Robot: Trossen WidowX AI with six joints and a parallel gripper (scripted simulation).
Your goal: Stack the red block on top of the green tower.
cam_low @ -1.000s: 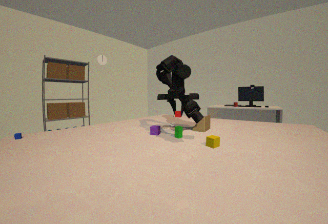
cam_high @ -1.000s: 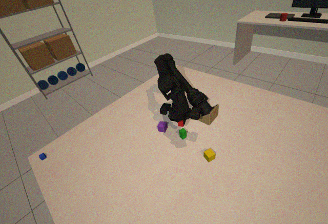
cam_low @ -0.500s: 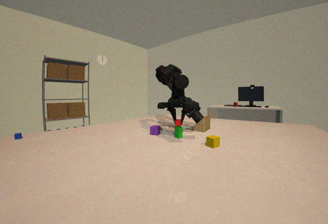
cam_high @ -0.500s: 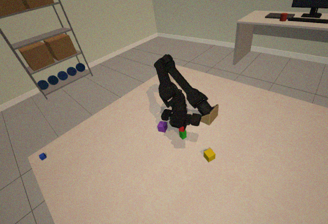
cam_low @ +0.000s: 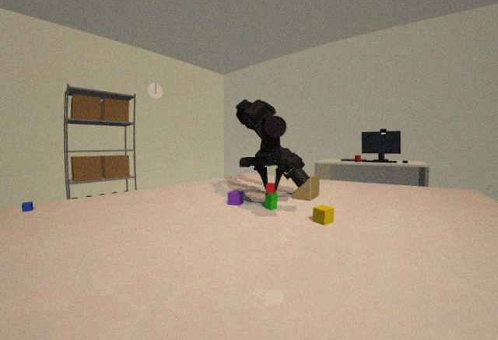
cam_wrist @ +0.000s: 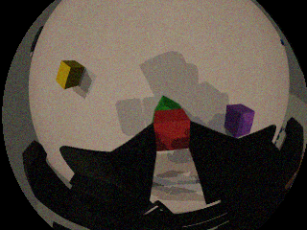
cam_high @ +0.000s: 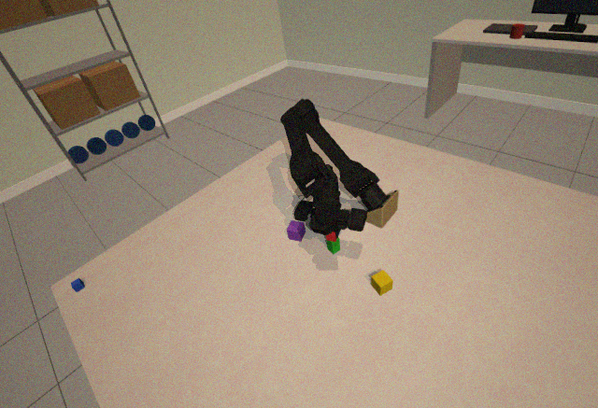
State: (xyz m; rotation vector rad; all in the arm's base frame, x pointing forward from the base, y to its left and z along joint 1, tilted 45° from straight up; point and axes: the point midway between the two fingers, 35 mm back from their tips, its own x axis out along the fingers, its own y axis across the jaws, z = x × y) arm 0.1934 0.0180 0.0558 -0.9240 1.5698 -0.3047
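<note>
Now: the red block 10 mm above my gripper tip. Also, from my gripper tip: yellow block: 20 mm ahead, 180 mm to the left, 40 mm below; purple block: 30 mm ahead, 130 mm to the right, 40 mm below; small blue block: 600 mm ahead, 520 mm to the right, 50 mm below.
</note>
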